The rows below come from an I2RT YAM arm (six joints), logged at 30 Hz.
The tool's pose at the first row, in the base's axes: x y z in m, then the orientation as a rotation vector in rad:
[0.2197 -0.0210 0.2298 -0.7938 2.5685 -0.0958]
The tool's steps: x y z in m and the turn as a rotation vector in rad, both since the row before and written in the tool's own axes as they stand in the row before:
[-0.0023 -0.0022 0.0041 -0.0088 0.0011 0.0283]
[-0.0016 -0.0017 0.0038 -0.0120 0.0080 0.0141]
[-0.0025 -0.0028 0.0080 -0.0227 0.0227 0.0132]
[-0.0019 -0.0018 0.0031 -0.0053 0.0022 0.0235]
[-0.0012 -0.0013 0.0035 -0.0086 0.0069 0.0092]
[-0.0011 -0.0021 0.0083 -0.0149 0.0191 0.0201]
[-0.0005 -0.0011 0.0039 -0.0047 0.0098 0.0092]
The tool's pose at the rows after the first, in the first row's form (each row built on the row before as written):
[0.2243 -0.0213 0.2275 -0.7606 2.5820 -0.0762]
[0.2280 -0.0216 0.2250 -0.7478 2.5973 -0.0596]
[0.2346 -0.0221 0.2192 -0.7421 2.6283 -0.0349]
[0.2382 -0.0224 0.2173 -0.7132 2.6398 -0.0221]
[0.2411 -0.0226 0.2147 -0.7050 2.6512 -0.0106]
[0.2461 -0.0231 0.2077 -0.6863 2.6791 0.0080]
[0.2484 -0.0235 0.2043 -0.6772 2.6924 0.0134]

